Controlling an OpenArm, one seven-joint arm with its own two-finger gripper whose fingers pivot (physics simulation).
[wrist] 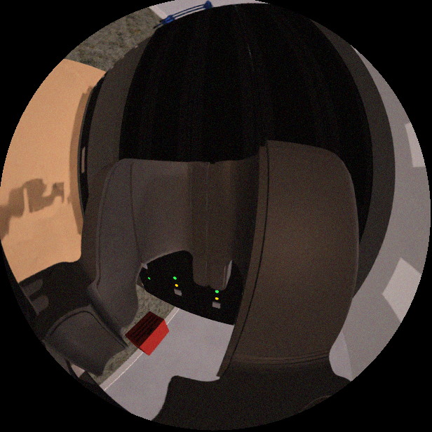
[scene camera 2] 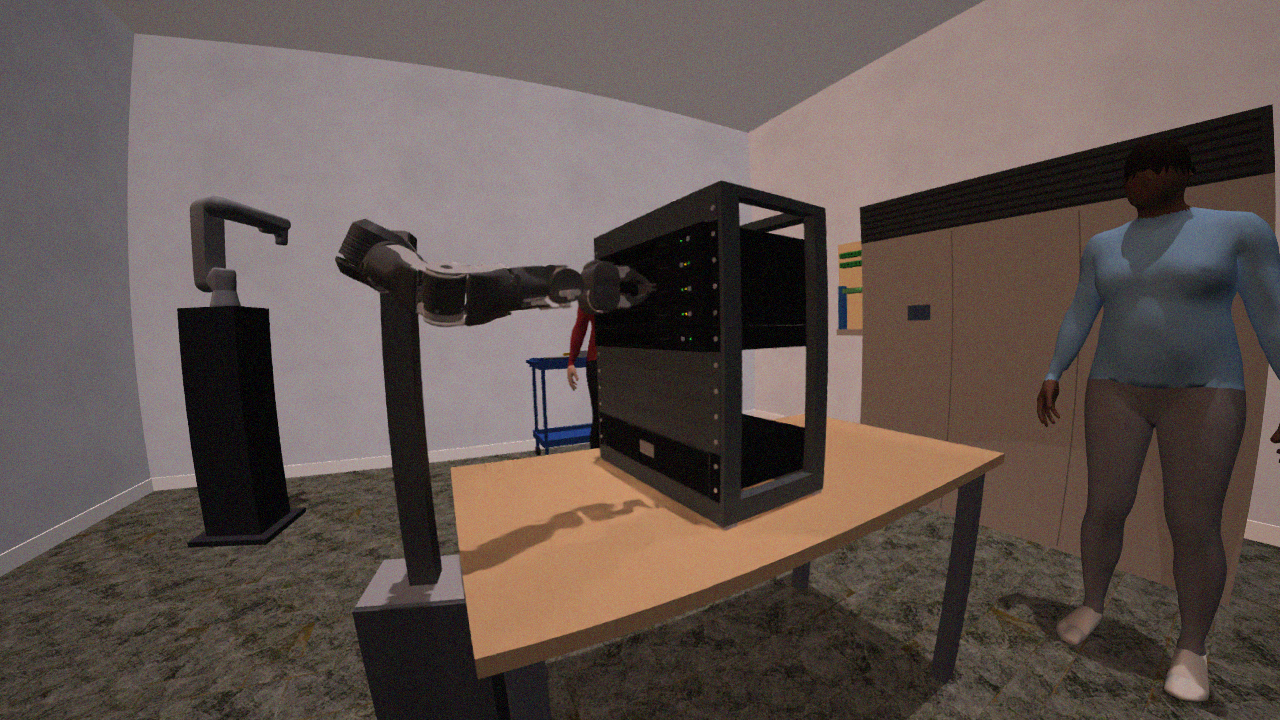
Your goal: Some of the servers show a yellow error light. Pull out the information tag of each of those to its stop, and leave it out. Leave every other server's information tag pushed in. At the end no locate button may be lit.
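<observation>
The dark servers (scene camera 2: 657,241) (wrist: 220,85) sit stacked in the upper part of the rack (scene camera 2: 729,376) (wrist: 107,120). In the wrist view, two servers each show a green light with a yellow light (wrist: 176,285) (wrist: 217,298) beside it, and small grey squares (wrist: 178,292) (wrist: 216,305) near them look unlit. Another server shows a green light (wrist: 149,278). More yellow shows on server lights (scene camera 2: 686,313) in the scene view. My gripper (scene camera 2: 651,288) (wrist: 218,227) is shut and empty, its fingertips close in front of the server fronts. The fingers hide the information tags and the other servers' lights.
The rack stands on a wooden table (scene camera 2: 554,555) (wrist: 40,150). Grey blank panels (scene camera 2: 657,389) fill its middle. A blue cart (scene camera 2: 562,437) and a person in red (scene camera 2: 581,344) are behind it. A person in light blue (scene camera 2: 1163,295) stands at the right. A red box (wrist: 155,335) shows below the fingers.
</observation>
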